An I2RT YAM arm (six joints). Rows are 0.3 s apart.
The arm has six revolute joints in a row. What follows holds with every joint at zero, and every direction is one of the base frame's.
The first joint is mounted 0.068 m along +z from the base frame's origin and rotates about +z.
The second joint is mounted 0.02 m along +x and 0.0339 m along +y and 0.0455 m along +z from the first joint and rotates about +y.
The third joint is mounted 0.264 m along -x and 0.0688 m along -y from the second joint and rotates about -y.
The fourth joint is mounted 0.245 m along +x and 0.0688 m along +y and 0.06 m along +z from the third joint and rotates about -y.
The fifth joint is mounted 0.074 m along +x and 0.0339 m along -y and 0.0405 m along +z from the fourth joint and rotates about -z.
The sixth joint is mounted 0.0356 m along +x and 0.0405 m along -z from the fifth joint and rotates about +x.
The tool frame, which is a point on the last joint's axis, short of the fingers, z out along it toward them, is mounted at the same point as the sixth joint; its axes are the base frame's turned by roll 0, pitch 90 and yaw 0 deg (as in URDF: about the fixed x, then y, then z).
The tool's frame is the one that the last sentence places.
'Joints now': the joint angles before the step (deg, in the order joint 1, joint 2, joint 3, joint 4, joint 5, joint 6). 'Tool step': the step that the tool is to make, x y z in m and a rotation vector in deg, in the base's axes. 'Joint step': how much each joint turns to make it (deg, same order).
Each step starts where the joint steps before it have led.
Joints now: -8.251 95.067 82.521 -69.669 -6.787 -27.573
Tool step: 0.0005 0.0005 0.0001 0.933 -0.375 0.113
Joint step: -0.007 -0.004 -0.014 0.248 -0.984 0.015
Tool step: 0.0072 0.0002 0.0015 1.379 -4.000 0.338
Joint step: 0.004 0.015 0.036 3.741 -1.967 0.005
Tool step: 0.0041 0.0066 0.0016 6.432 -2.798 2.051
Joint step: 0.523 -0.009 -0.042 1.911 -6.929 -0.002
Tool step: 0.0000 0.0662 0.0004 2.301 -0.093 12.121
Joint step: 11.580 0.006 -0.004 0.030 -2.362 0.017
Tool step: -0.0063 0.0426 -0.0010 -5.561 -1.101 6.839
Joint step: 8.299 0.058 0.024 0.367 5.840 0.059
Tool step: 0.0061 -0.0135 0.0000 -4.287 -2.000 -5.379
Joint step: -1.980 0.040 0.008 1.559 5.308 2.152
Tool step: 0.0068 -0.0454 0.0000 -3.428 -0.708 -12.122
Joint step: -7.572 -0.006 -0.024 0.676 4.593 3.442
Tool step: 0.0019 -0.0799 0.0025 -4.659 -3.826 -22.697
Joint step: -13.067 0.014 0.023 4.077 7.171 7.785
